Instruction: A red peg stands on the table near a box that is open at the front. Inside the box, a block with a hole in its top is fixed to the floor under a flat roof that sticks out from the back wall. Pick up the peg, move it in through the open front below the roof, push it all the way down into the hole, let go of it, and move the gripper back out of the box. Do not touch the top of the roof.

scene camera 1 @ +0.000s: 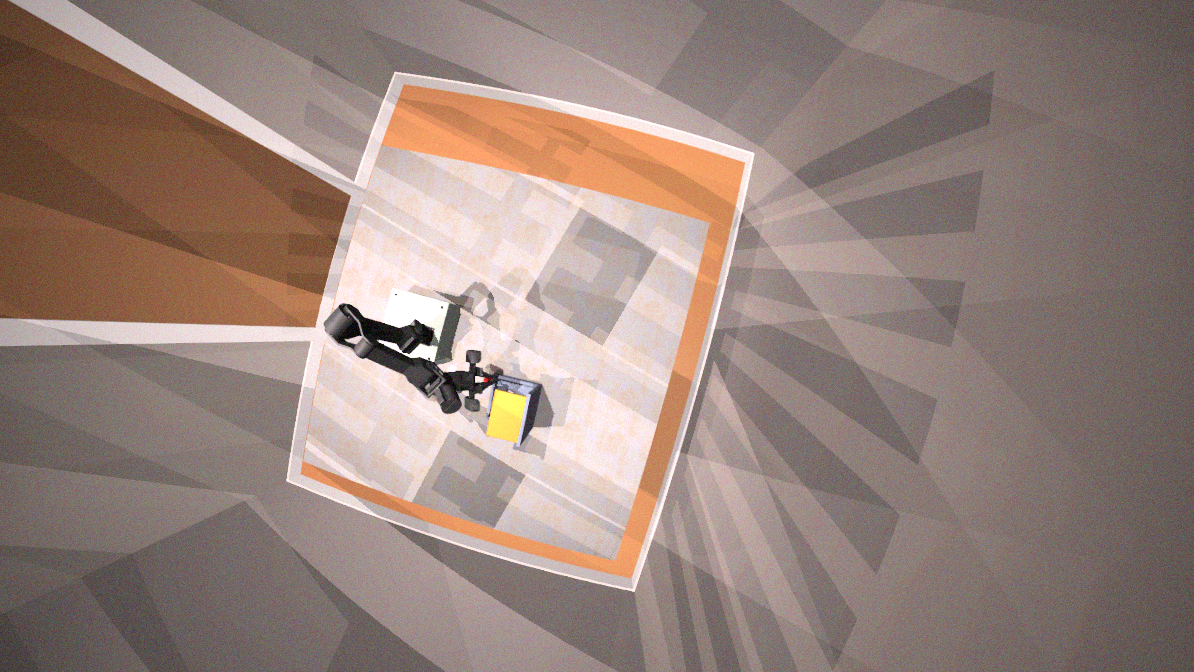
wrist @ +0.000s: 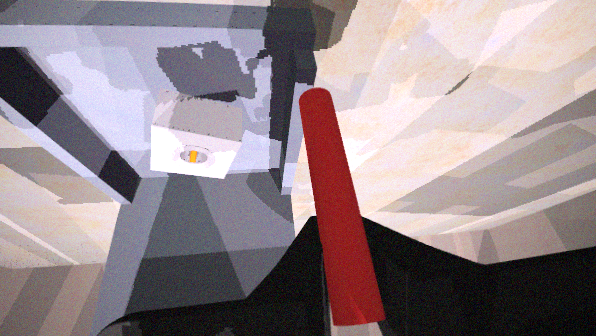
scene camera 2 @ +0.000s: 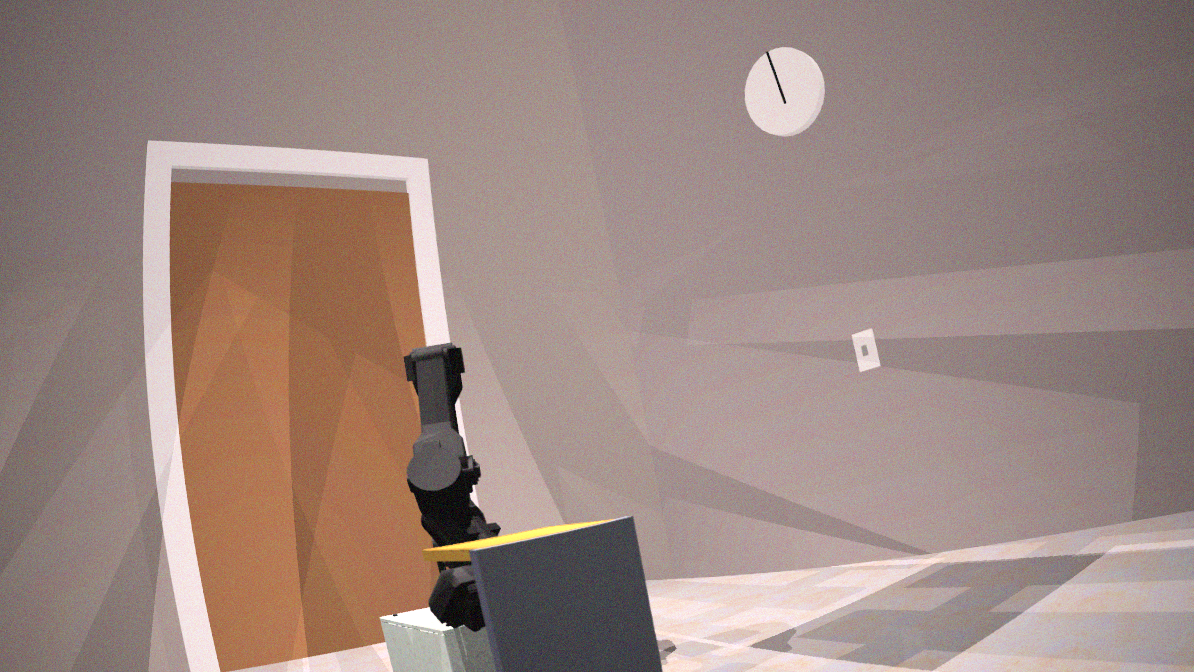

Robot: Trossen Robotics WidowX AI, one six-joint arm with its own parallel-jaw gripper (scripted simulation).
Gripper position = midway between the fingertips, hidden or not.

My gripper [scene camera 1: 496, 379] holds a red peg [wrist: 354, 295].
